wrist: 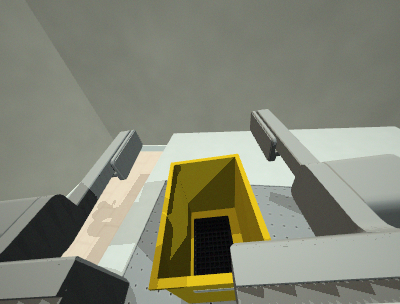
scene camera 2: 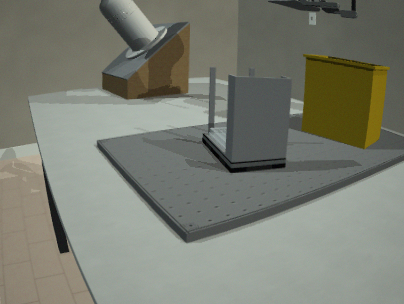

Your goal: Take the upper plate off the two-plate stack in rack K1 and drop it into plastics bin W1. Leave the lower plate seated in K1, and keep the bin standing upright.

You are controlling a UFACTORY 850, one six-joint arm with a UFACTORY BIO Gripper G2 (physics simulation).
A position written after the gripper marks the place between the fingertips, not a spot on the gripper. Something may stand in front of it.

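Note:
The gripper [wrist: 193,129] is visible, and so is a yellow plastics bin W1 [wrist: 217,186], [scene camera 2: 343,99].

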